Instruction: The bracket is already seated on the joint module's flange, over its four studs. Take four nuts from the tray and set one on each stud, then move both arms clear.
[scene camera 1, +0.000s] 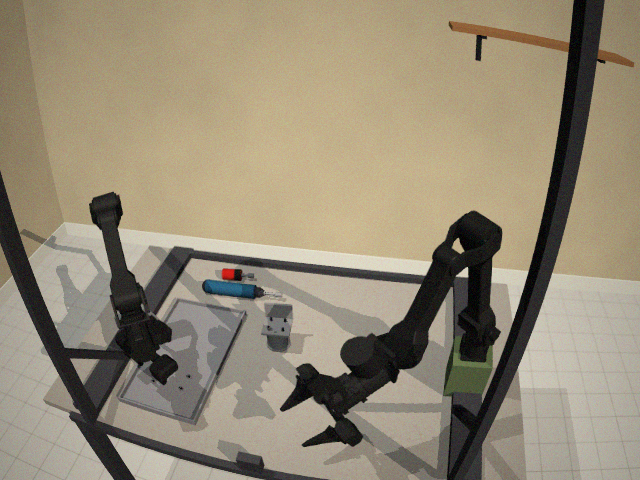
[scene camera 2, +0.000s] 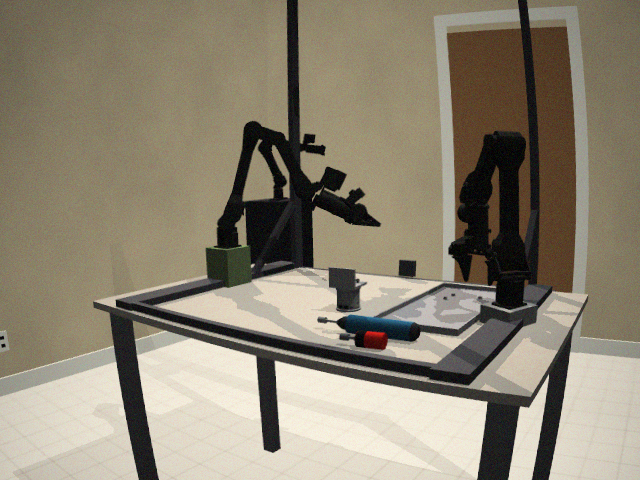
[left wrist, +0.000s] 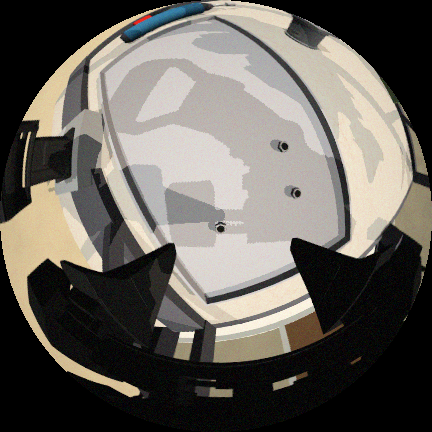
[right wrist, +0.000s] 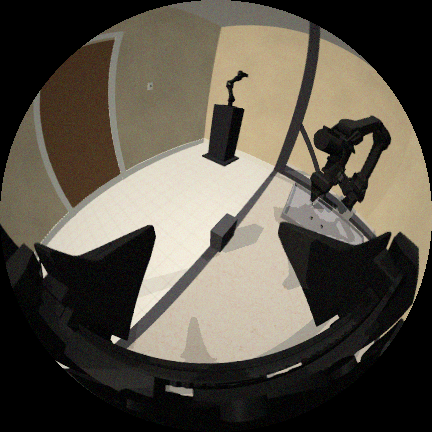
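Pixels of known places: left gripper, between the fingertips: (scene camera 1: 152, 374) (scene camera 2: 477, 283) (left wrist: 234, 247) (right wrist: 316, 197); right gripper, between the fingertips: (scene camera 1: 291, 428) (scene camera 2: 378, 225) (right wrist: 217, 230); left arm's base, origin of its link: (scene camera 2: 509, 304) (left wrist: 63, 156) (right wrist: 346, 204); right arm's base, origin of its link: (scene camera 1: 473, 352) (scene camera 2: 227, 246).
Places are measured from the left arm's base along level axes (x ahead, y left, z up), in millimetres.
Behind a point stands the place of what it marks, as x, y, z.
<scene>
The grey bracket (scene camera 1: 279, 325) @[347, 239, 24] (scene camera 2: 342, 277) @[320, 263, 45] sits on the joint module (scene camera 1: 278, 343) @[362, 215, -14] (scene camera 2: 347, 299) @[318, 251, -10]. Four dark stud tops show through it in scene camera 1; nuts there are too small to tell. The grey tray (scene camera 1: 175, 403) @[302, -102, -38] (scene camera 2: 445, 329) @[26, 177, -30] (left wrist: 200, 155) @[187, -31, -38] holds three nuts: one nut (scene camera 1: 188, 376) @[261, -18, -33] (left wrist: 283, 146) @[261, -18, -33], a second nut (scene camera 1: 180, 388) @[277, -61, -33] (left wrist: 296, 192) @[278, -59, -33] and a third nut (scene camera 1: 153, 381) @[207, -99, -35] (left wrist: 220, 228) @[207, -97, -33]. My left gripper (scene camera 2: 478, 282) @[218, -97, 0] (left wrist: 234, 247) @[218, -97, 0] is open and empty above the tray, the third nut just beyond its fingertips in the left wrist view. My right gripper (scene camera 1: 292, 427) @[635, -43, 123] (right wrist: 217, 230) @[635, -43, 123] is open and empty, high above the table's front.
A blue tool (scene camera 1: 230, 288) @[111, 287, -8] (scene camera 2: 382, 327) @[77, 306, -14] and a red tool (scene camera 1: 231, 274) @[57, 341, -15] (scene camera 2: 374, 339) @[29, 356, -18] lie behind the tray in scene camera 1. The right arm stands on a green block (scene camera 1: 467, 379) @[828, 349, 28] (scene camera 2: 228, 266) @[744, 417, 22]. A small dark block (scene camera 1: 249, 460) @[576, -116, 13] (right wrist: 223, 232) @[580, -97, 15] is on the table's front rail.
</scene>
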